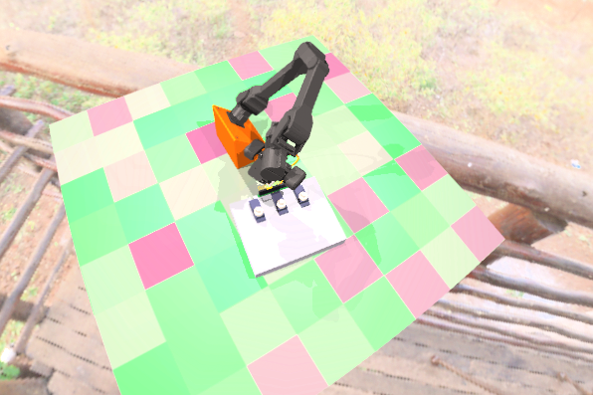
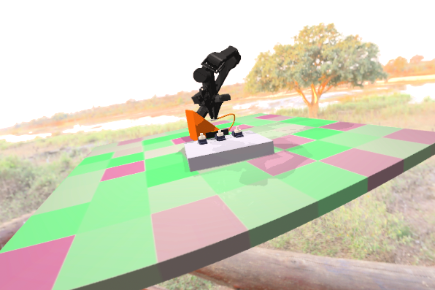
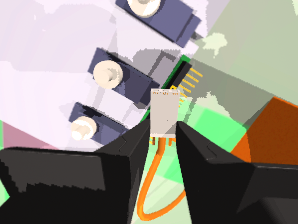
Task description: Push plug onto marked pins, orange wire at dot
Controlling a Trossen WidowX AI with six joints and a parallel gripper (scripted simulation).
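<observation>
The yellow band is 50 mm below my gripper tip and 10 mm to the right of it. The rest, counted from my gripper tip: black pin strip (70 mm below, 10 mm to the left); white printed holder (160 mm ahead, 100 mm below).
</observation>
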